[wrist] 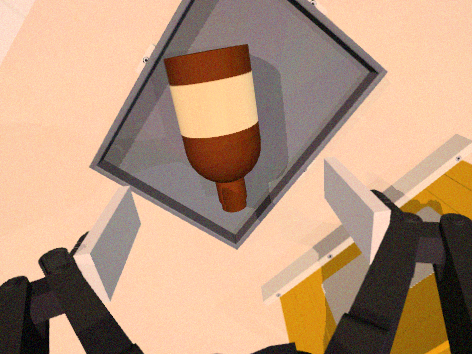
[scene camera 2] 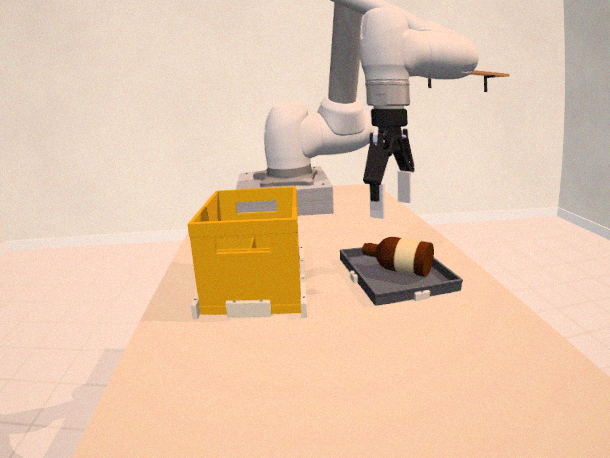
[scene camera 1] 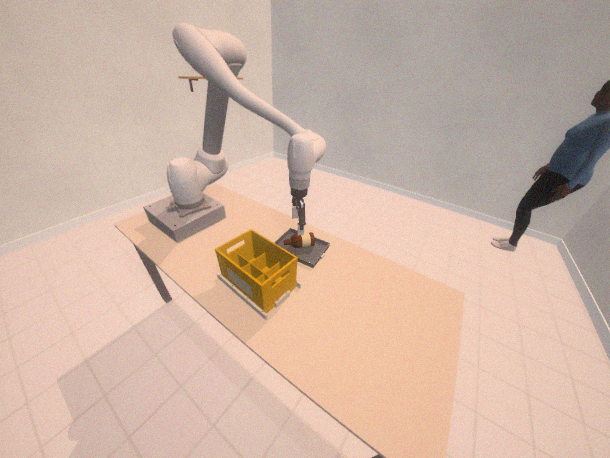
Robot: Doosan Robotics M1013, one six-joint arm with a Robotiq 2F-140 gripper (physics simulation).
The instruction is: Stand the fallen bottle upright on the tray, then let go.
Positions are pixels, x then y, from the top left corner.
Labels:
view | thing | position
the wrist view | gripper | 229, 191
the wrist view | brown bottle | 213, 93
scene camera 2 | gripper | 391, 209
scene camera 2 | brown bottle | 410, 256

